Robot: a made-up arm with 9 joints.
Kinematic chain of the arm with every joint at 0, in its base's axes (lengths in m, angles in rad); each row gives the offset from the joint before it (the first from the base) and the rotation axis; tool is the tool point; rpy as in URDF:
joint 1: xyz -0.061 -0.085 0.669 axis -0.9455 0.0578 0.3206
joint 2: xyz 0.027 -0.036 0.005 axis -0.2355 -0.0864 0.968
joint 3: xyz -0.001 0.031 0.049 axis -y
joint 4: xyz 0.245 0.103 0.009 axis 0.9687 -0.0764 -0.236
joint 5: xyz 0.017 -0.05 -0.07 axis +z
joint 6: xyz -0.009 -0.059 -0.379 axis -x
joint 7: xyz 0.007 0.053 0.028 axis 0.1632 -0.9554 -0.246
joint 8: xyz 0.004 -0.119 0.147 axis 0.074 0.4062 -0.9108
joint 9: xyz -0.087 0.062 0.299 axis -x
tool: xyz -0.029 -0.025 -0.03 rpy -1.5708 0 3.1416
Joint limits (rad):
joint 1: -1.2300..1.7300
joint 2: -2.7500..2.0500
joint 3: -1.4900..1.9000
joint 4: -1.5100..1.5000
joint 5: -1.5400..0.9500
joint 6: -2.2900..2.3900
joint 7: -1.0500..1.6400
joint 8: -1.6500..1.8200
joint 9: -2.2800..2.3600
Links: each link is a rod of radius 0.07 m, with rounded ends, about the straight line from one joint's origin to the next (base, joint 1, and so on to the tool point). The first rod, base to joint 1, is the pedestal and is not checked.
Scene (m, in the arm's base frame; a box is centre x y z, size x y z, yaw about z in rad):
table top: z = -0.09
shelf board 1: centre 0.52 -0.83 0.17 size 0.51 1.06 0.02 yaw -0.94
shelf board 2: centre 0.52 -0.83 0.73 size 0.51 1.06 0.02 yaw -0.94
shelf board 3: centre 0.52 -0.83 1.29 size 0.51 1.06 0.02 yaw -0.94
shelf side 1: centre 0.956 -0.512 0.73 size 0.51 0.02 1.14 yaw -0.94
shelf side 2: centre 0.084 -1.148 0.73 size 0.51 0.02 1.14 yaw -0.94
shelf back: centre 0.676 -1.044 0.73 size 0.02 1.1 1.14 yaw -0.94
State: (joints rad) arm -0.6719 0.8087 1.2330 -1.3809 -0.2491 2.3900 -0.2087 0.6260 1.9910
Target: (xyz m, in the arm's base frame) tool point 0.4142 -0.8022 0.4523
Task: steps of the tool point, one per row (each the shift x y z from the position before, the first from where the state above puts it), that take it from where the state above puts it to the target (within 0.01 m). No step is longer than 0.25 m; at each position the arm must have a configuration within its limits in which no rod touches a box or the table.
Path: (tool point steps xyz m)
1: -0.0418 0.1013 0.0111
2: -0.0696 0.0951 0.0015
3: -0.0925 0.0827 -0.0126
4: 0.0108 -0.0759 -0.2254
5: -0.0985 -0.0877 -0.1968
6: -0.1869 -0.0669 -0.1300
7: 0.1815 -0.1325 0.0019
8: 0.0520 -0.1872 -0.0018

